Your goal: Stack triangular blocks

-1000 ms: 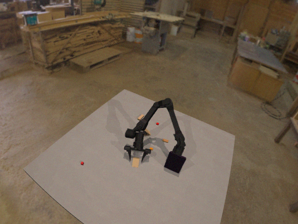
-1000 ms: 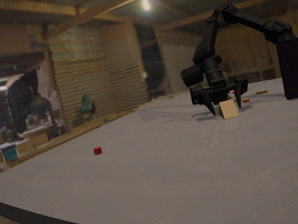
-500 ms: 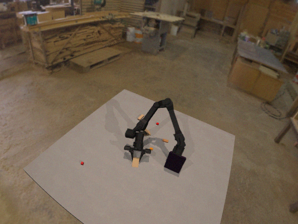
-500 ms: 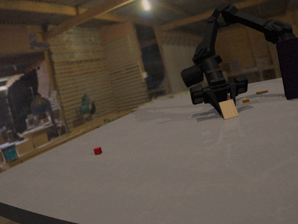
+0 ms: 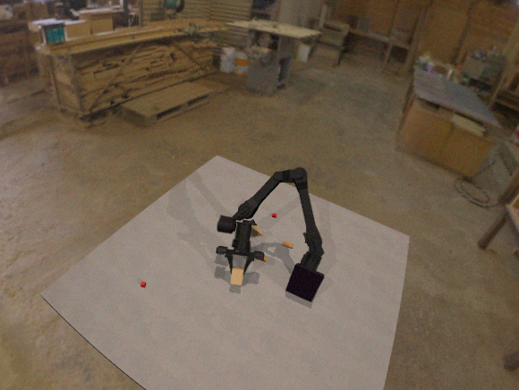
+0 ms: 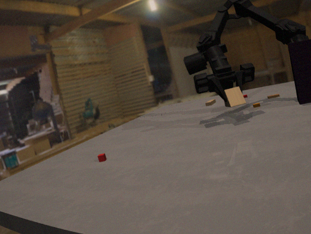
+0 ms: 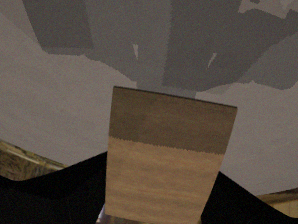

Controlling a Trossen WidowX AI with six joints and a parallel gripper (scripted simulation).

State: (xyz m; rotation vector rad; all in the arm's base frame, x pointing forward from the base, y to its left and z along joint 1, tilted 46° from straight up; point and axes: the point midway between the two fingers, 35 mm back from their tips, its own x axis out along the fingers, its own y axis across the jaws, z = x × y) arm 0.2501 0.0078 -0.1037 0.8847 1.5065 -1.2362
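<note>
Right now the triangular block is 29 cm to the right of my gripper tip, 7 cm ahead of it and 5 cm below it. From my gripper tip the other things lie so: orange-brown bar: 31 cm to the right, 11 cm behind, 6 cm below; red cube: 31 cm ahead, 22 cm to the left, 5 cm below; orange piece: 17 cm to the right, 6 cm below, 5 cm behind.
</note>
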